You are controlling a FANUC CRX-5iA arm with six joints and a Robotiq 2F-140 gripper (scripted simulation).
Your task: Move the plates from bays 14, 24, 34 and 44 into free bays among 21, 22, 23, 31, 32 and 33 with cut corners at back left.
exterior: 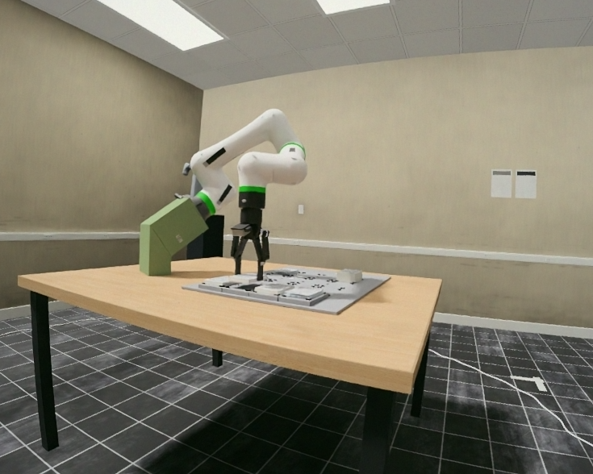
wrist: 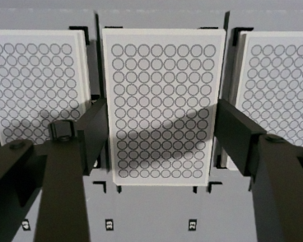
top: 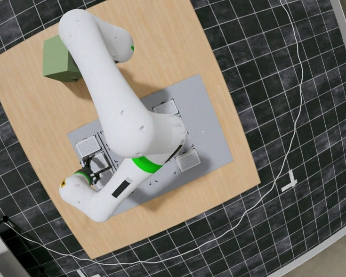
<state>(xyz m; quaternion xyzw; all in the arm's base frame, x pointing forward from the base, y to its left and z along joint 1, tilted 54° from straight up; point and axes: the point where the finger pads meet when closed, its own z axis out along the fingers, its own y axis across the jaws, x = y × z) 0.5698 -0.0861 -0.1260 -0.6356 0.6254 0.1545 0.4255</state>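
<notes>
Now: the sealed plate 19 cm behind my hand, 46 cm to the left of it and 6 cm below it. From my hand the other things lie so: white block (12 cm ahead, 52 cm to the left, 5 cm below).
</notes>
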